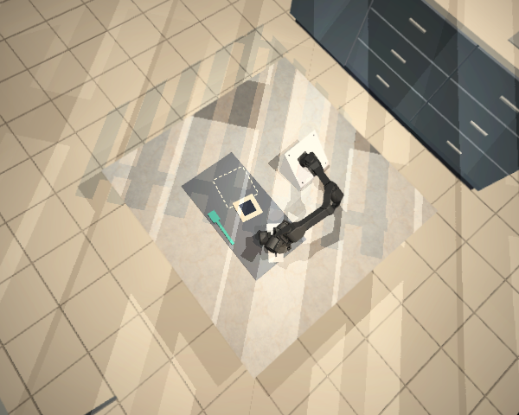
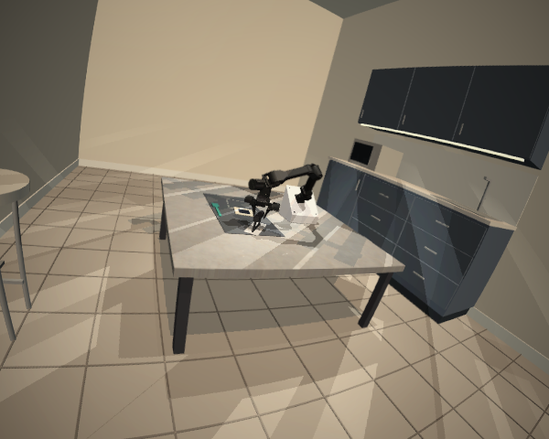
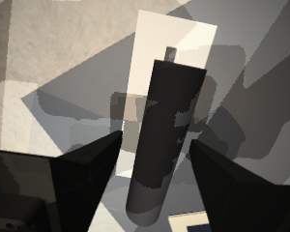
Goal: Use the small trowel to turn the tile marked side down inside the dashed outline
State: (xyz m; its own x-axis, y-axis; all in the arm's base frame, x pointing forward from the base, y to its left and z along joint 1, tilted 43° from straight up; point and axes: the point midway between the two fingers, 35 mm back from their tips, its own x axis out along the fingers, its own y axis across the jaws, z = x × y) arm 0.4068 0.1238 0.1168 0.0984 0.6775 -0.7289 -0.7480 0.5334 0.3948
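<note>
The trowel lies 30 mm below my gripper tip, 20 mm to the right of it and 20 mm behind it. Round my gripper tip: tile 230 mm to the right, 60 mm below, 40 mm behind; teal flat tool 280 mm to the right, 120 mm ahead, 60 mm below; grey mat 240 mm to the right, 80 mm below, 10 mm behind.
</note>
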